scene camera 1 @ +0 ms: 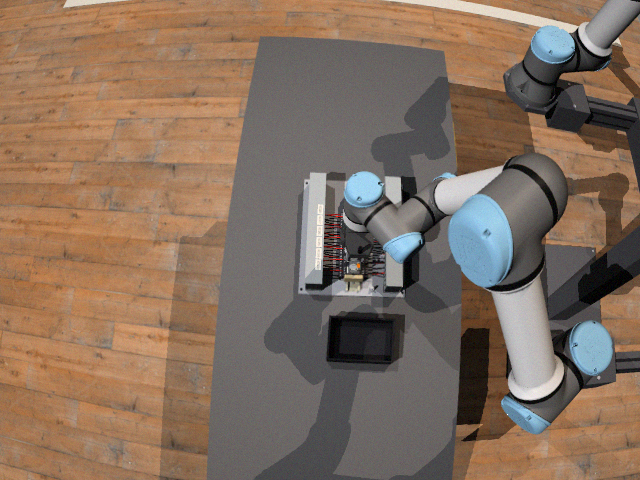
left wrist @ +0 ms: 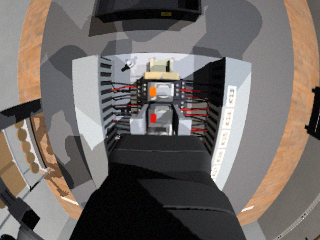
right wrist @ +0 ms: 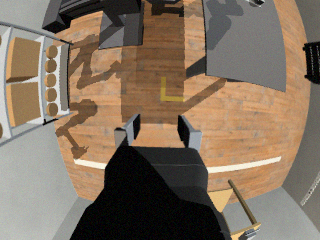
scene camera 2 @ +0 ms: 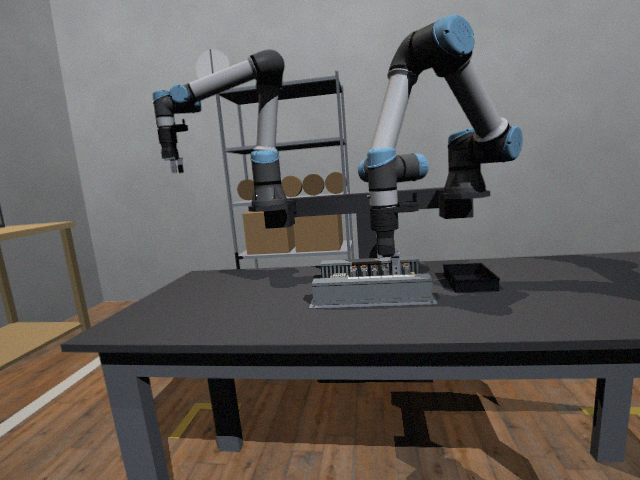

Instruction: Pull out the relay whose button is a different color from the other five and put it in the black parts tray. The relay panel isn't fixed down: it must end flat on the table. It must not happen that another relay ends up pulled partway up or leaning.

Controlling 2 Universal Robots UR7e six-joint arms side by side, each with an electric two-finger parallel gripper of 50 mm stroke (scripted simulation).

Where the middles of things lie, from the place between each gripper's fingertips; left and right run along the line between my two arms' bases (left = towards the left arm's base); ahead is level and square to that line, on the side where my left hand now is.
My left gripper [scene camera 2: 395, 273] is now 7 cm to the left of the relay panel [scene camera 1: 316, 239] and 3 cm above it. The rest, counted from my left hand: black parts tray [scene camera 1: 367, 340] 21 cm to the left, 4 cm below, 4 cm behind.
My right hand is 840 mm to the right of the relay panel, 470 mm short of it and 380 mm above it. The rest, counted from my right hand: black parts tray (1120 mm to the left, 430 mm ahead, 400 mm below).
